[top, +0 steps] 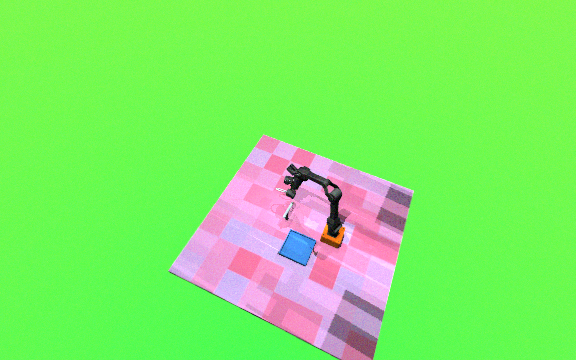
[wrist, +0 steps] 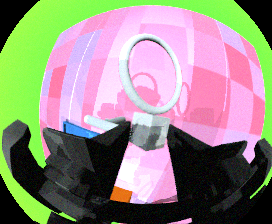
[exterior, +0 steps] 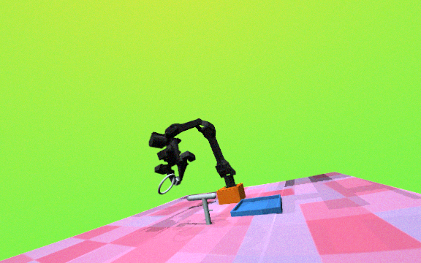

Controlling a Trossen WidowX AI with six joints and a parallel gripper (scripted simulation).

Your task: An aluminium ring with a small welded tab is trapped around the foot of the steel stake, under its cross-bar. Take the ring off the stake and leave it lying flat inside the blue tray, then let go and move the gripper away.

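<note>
The aluminium ring is 5 cm ahead of my gripper tip. The rest, counted from my gripper tip: blue tray (20 cm behind, 25 cm to the left, 16 cm below).
</note>
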